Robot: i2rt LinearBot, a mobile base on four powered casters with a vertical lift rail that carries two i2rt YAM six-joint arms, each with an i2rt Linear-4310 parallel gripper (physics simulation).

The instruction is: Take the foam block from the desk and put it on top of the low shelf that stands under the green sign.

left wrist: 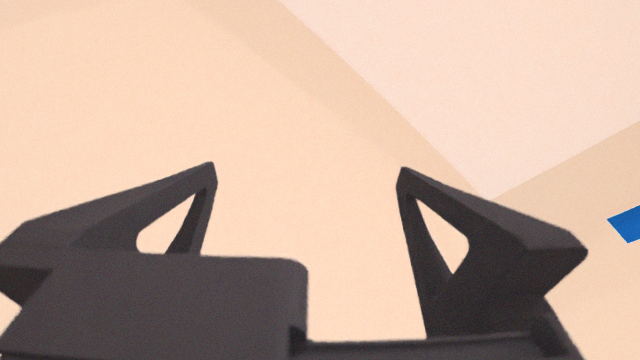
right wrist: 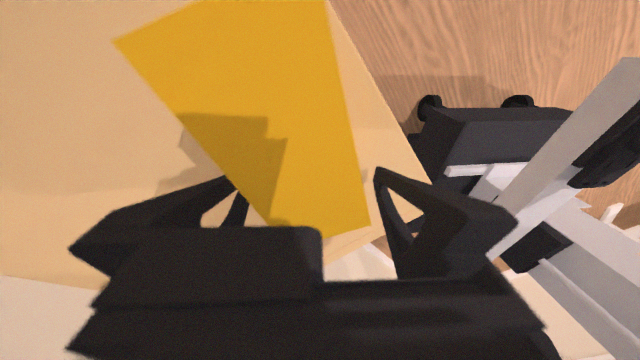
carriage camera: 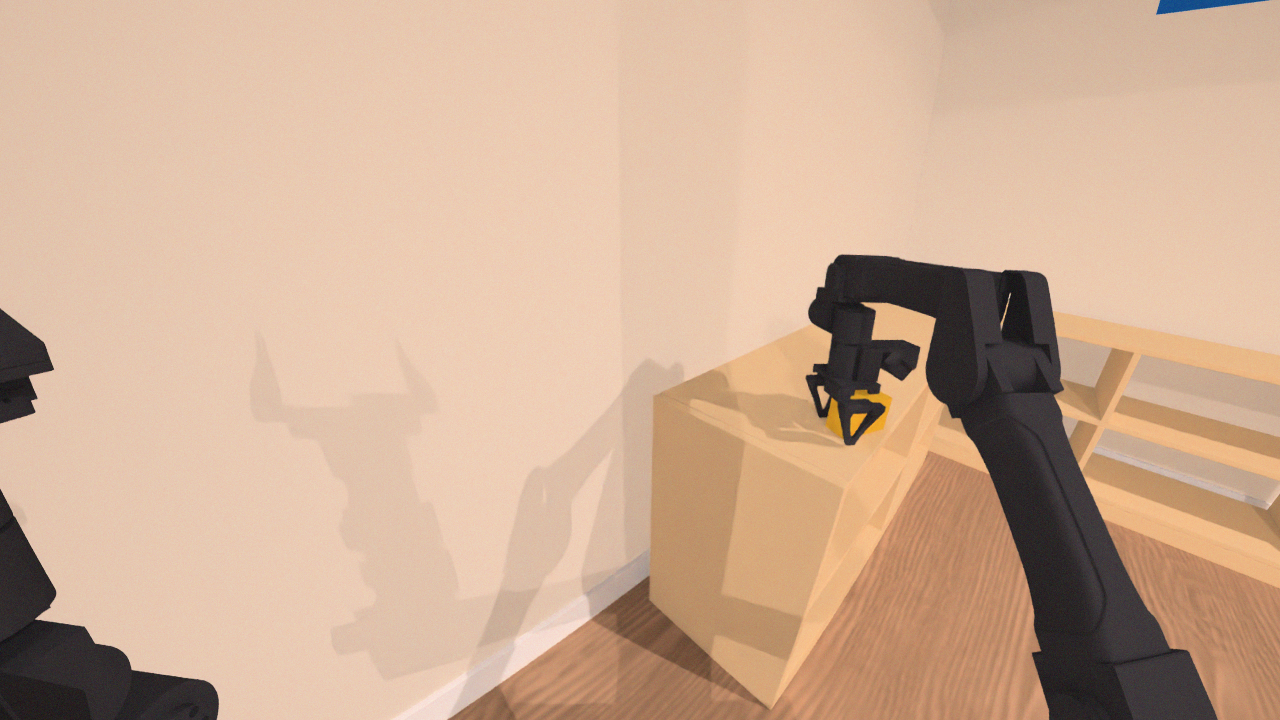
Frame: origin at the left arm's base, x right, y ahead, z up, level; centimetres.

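Where they show: left gripper, fingertip midpoint: (left wrist: pixel 308 174); right gripper, fingertip midpoint: (carriage camera: pixel 835 430).
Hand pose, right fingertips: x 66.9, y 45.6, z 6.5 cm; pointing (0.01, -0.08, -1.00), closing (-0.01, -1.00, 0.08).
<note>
Things, the pixels of their centre, and the offset from my right fingertips. "pt": a spot on its surface instead.
- yellow foam block at the middle of its body: (right wrist: pixel 294 136) (carriage camera: pixel 858 412) dx +4.2, dy +1.2, dz +2.6 cm
- blue panel at a spot on its surface: (carriage camera: pixel 1217 4) pt dx +151.3, dy +70.9, dz +104.1 cm
The yellow foam block (carriage camera: pixel 878 399) (right wrist: pixel 280 75) sits on the top of a low light-wood shelf (carriage camera: pixel 707 501) (right wrist: pixel 75 100), near its open long side. My right gripper (carriage camera: pixel 836 429) (right wrist: pixel 314 173) is open, pointing down, with its fingers apart around the near end of the block. In the right wrist view my gripper's housing hides part of the block's lower edge. My left gripper (left wrist: pixel 308 174) is open and empty, facing the bare wall; in the carriage view part of its arm shows at the left edge. The green sign and the desk do not show.
The low shelf stands along the wall. A second wooden shelf unit (carriage camera: pixel 1163 342) stands against the far wall at the right. A blue panel (carriage camera: pixel 1217 4) (left wrist: pixel 627 225) hangs on that wall. My dark wheeled base (right wrist: pixel 500 140) shows close beside the low shelf.
</note>
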